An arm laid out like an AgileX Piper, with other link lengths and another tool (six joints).
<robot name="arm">
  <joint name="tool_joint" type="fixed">
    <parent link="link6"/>
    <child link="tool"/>
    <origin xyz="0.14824 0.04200 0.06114" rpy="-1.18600 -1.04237 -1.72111"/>
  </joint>
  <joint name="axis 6" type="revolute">
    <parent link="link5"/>
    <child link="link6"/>
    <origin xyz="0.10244 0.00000 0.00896"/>
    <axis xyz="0.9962 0 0.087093"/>
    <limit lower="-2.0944" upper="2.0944"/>
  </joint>
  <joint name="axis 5" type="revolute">
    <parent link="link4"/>
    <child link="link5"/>
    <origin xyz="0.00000 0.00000 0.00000"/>
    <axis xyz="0 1 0"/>
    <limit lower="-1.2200" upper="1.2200"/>
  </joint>
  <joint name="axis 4" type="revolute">
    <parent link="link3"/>
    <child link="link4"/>
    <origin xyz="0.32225 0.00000 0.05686"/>
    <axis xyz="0.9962 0 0.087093"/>
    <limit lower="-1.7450" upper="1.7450"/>
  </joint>
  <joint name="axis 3" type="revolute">
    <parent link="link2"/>
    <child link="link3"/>
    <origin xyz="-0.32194 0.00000 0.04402"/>
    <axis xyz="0 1 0"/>
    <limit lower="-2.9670" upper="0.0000"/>
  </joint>
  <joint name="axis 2" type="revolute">
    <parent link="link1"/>
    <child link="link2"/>
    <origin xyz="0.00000 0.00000 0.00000"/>
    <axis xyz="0 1 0"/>
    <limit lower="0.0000" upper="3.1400"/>
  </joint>
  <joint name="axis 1" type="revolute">
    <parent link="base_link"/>
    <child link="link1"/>
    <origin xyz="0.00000 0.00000 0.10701"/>
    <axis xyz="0 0 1"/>
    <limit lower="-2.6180" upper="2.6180"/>
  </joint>
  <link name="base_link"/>
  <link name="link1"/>
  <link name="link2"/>
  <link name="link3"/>
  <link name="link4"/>
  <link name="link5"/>
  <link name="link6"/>
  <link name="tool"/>
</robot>
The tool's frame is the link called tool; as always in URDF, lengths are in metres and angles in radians.
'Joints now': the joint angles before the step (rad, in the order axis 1, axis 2, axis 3, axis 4, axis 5, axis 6). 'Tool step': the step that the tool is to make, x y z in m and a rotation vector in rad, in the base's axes. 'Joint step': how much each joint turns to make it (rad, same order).
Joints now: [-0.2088, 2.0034, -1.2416, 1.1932, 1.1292, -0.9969]
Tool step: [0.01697, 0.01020, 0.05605, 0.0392, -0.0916, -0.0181]
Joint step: [0.0230, -0.0469, -0.0554, 0.0609, 0.0064, 0.0210]
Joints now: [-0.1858, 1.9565, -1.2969, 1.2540, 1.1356, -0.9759]
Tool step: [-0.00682, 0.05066, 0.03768, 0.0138, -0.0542, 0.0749]
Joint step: [0.0926, -0.0341, -0.0437, 0.0151, 0.0037, 0.0288]
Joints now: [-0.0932, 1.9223, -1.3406, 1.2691, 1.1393, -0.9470]
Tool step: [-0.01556, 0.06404, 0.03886, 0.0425, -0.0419, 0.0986]
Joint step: [0.1158, -0.0154, -0.0577, 0.0333, 0.0131, 0.0332]
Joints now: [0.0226, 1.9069, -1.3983, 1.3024, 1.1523, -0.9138]
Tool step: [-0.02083, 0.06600, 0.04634, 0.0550, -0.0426, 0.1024]
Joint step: [0.1219, -0.0016, -0.0914, 0.0354, 0.0121, 0.0484]
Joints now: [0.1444, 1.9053, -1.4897, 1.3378, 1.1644, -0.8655]
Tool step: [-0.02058, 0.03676, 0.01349, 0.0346, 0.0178, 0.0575]
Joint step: [0.0717, -0.0023, -0.0141, 0.0281, 0.0043, 0.0298]
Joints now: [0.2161, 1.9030, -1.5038, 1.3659, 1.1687, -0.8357]
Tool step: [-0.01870, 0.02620, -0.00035, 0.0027, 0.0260, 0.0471]
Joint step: [0.0537, 0.0001, 0.0000, 0.0000, 0.0015, 0.0269]
